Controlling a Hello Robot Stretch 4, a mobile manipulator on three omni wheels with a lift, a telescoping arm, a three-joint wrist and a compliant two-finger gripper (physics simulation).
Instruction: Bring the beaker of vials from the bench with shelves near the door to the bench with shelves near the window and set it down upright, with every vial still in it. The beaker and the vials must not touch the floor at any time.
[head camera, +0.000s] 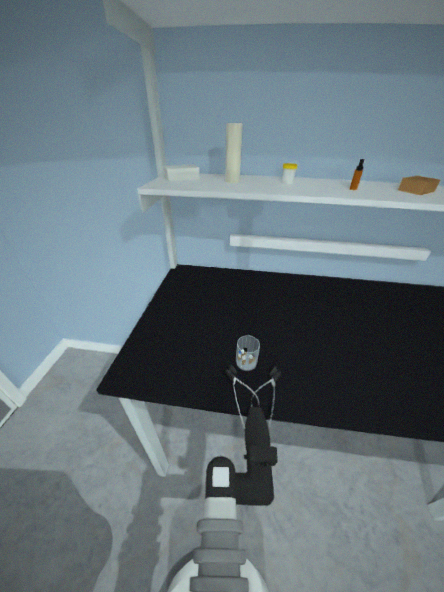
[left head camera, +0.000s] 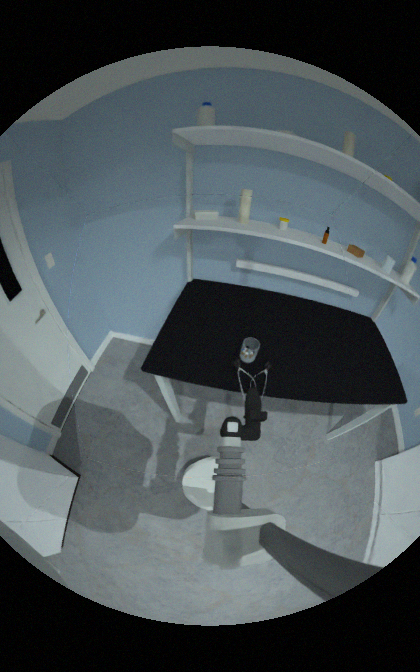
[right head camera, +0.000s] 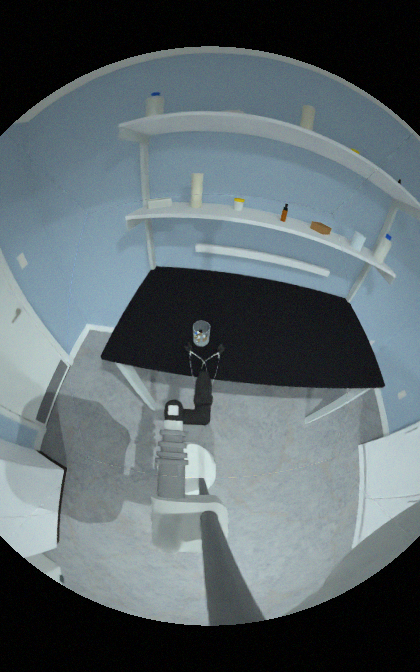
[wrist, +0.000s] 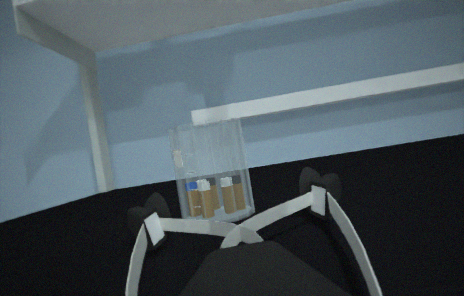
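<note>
A clear glass beaker (head camera: 248, 353) (left head camera: 249, 350) (right head camera: 201, 333) (wrist: 212, 170) stands upright on the black bench top (head camera: 350, 340) (left head camera: 320, 345) (right head camera: 280, 330) (wrist: 400, 200) near its front left part. Several amber vials (head camera: 245, 358) (wrist: 206, 200) with white, blue and dark caps stand inside it. My gripper (head camera: 253, 372) (left head camera: 252, 366) (right head camera: 205, 348) (wrist: 234, 197) is open and empty, over the bench's front part. Its fingertips are just in front of the beaker, apart from it. In the wrist view the beaker shows left of the middle between the fingertips, nearer the left one.
A shelf (head camera: 260, 189) (left head camera: 300, 241) (right head camera: 260, 215) with bottles, a yellow-lidded jar (head camera: 289, 173) and a brown box (head camera: 419, 185) runs above the bench's back. A white rail (head camera: 325, 247) (wrist: 325, 94) is on the wall below. A door (left head camera: 30, 340) is at the left.
</note>
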